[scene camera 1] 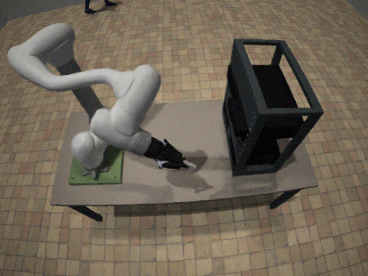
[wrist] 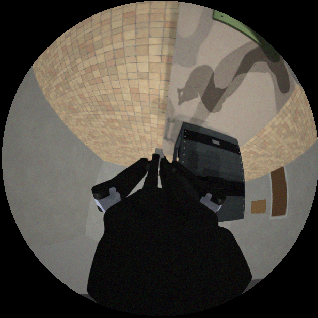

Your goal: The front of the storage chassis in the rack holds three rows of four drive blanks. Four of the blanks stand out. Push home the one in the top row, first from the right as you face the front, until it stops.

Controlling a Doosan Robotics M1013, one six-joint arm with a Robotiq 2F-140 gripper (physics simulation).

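Pixels of known places: gripper, fingertip midpoint: [scene camera 1: 193, 168]; arm's base, link origin: [scene camera 1: 95, 161].
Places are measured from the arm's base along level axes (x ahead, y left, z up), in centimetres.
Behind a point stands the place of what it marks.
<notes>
The dark rack [scene camera 1: 248, 80] @[x 87.7, y -9.7, z 59.5 cm] [wrist: 240, 172] stands at the right end of the table, its front facing the arm. In the wrist view its front shows right of the fingers, with dark panels and a small light label. The chassis front is too dark to make out single drive blanks or which stand out. My gripper [scene camera 1: 188, 164] @[x 58.0, y -34.6, z 39.5 cm] [wrist: 157, 153] is shut with nothing between the fingers. It hangs above the middle of the table, apart from the rack, its pale tip pointing toward the rack side in the scene view.
The table [scene camera 1: 180, 115] @[x 62.9, y 25.7, z -2.9 cm] [wrist: 197, 45] carries the arm's green base plate [scene camera 1: 120, 172] @[x 16.8, y -10.8, z -0.5 cm] [wrist: 240, 27] at its left end. The rack's open frame has upright posts and top rails. Tiled floor surrounds the table. A person's legs [scene camera 1: 90, 6] show at the top of the scene view.
</notes>
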